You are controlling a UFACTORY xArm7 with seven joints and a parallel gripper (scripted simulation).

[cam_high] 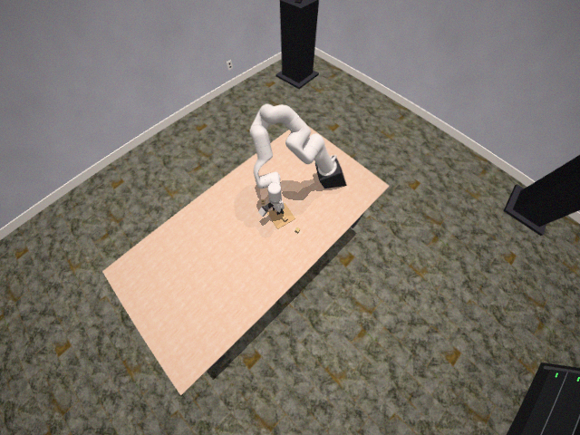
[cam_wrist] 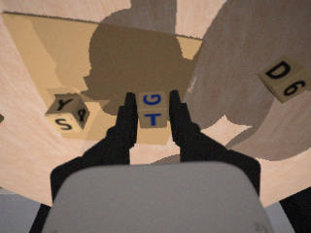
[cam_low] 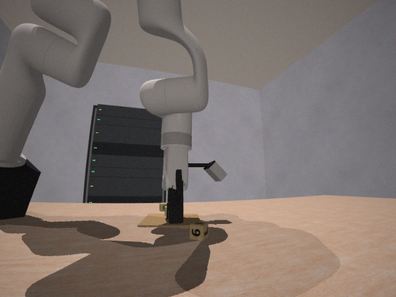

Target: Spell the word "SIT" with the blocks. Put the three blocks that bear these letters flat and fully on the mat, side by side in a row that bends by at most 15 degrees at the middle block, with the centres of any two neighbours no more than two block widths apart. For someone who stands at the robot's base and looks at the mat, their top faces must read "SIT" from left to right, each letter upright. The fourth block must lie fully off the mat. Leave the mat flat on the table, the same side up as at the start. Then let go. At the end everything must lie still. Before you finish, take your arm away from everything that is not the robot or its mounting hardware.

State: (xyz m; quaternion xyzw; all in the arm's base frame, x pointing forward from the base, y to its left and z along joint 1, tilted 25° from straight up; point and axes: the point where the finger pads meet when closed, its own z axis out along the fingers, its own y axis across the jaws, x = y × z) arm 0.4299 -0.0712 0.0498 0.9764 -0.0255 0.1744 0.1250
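The tan mat is 40 mm to the left of my hand and 20 mm below it. The rest, counted from my hand: wooden block (10 mm ahead, 190 mm to the left, 10 mm below).
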